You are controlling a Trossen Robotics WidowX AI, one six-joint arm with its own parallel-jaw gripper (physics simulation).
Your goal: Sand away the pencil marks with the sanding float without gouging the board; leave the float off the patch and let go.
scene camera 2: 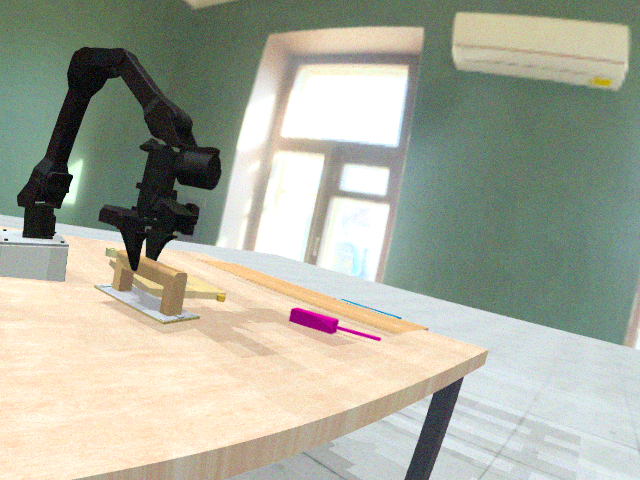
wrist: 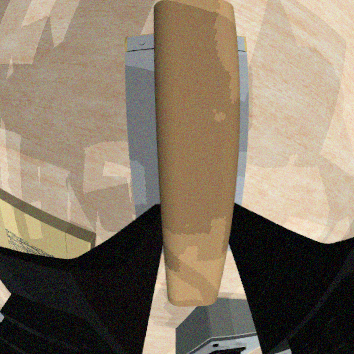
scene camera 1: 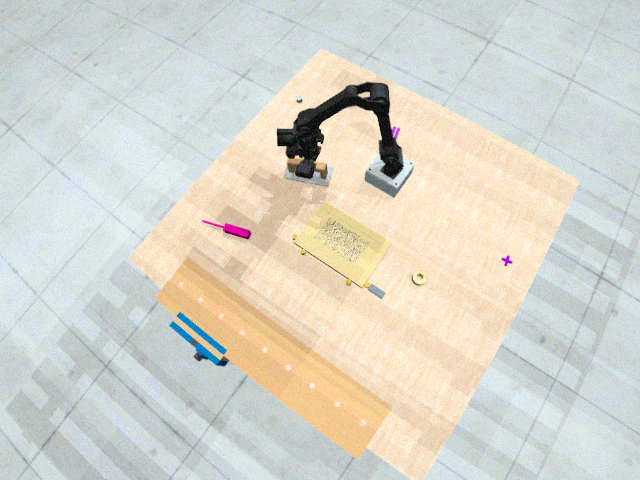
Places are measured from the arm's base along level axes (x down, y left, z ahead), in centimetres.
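Where they show: gripper, fingertip midpoint: (scene camera 2: 141,270) (wrist: 193,210) (scene camera 1: 312,166); arm's base, link origin: (scene camera 2: 37,235) (scene camera 1: 391,169).
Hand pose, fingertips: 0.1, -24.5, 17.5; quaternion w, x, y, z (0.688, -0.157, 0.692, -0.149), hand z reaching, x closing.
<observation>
Things, the pixels of their centre, and the offset from my fingertips, as dx, dy, dz. "spot": a spot on its surface instead. Level surfaces: height alone.
- sanding float, body centre: (wrist: 192,167) (scene camera 2: 147,282) (scene camera 1: 307,167) +1.5, -1.8, +0.8
- yellow board, body centre: (wrist: 51,257) (scene camera 2: 159,297) (scene camera 1: 342,247) +11.5, +26.8, +15.2
- grey block, body centre: (scene camera 1: 376,291) +6.7, +47.3, +21.8
- magenta tool, body centre: (scene camera 2: 335,326) (scene camera 1: 225,227) +6.0, -11.7, +38.2
- pale ring, body centre: (scene camera 2: 113,252) (scene camera 1: 419,278) +6.1, +56.3, +8.8
- purple cross, surface spot: (scene camera 1: 507,260) spot: +6.8, +78.2, -17.1
- table, surface height: dx +7.4
The sanding float (scene camera 1: 321,179) (scene camera 2: 173,291) (wrist: 197,125) has a wooden bar handle on two posts over a flat grey plate. My gripper (scene camera 1: 305,169) (scene camera 2: 143,263) (wrist: 193,210) is shut on the handle, nearer its base-side end. The float hangs level, a little above the table, apart from the board. The yellow board (scene camera 1: 375,259) (scene camera 2: 199,289) (wrist: 62,246) lies flat in front of the arm. A dense patch of dark pencil marks (scene camera 1: 342,240) (wrist: 22,241) covers its middle. The marks are hidden in scene camera 2.
Small yellow stops (scene camera 1: 302,252) and a grey block (scene camera 1: 376,290) sit along the board's edge. A magenta tool (scene camera 1: 237,230) (scene camera 2: 313,320) lies at the left. A pale ring (scene camera 1: 414,277), a purple cross (scene camera 1: 507,260) and a long orange strip (scene camera 1: 276,356) are on the table (scene camera 1: 454,330).
</observation>
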